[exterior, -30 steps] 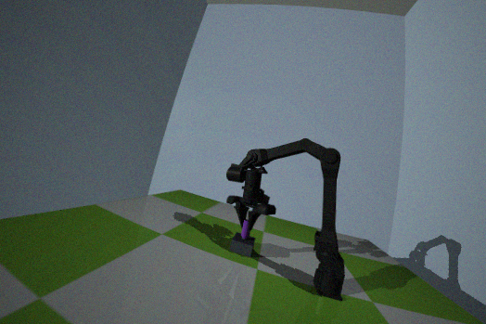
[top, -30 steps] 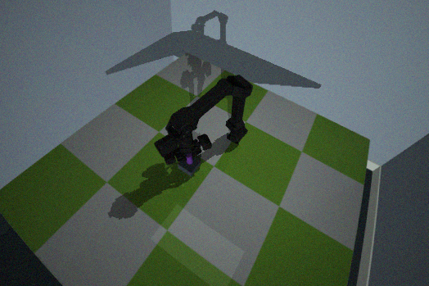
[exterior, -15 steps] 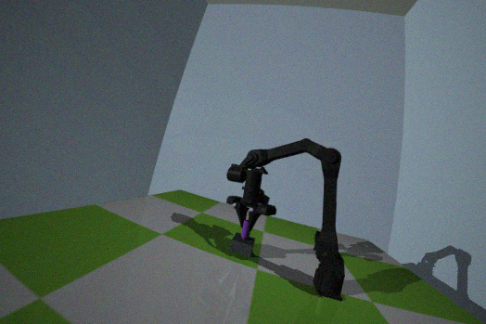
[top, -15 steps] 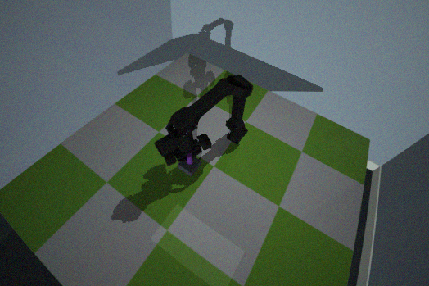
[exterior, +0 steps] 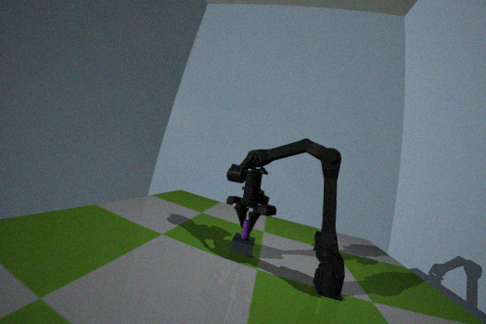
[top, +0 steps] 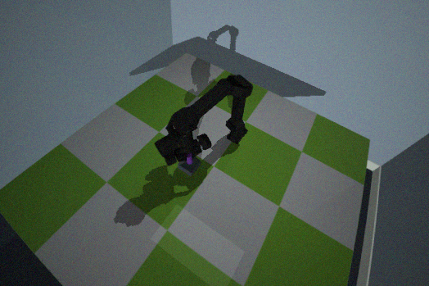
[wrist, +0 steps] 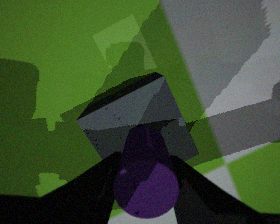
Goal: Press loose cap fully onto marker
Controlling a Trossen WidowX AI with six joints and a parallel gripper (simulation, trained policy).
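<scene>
Right now my gripper tip is right at the purple cap. From my gripper tip the other things lie so: grey holder block 50 mm below.
</scene>
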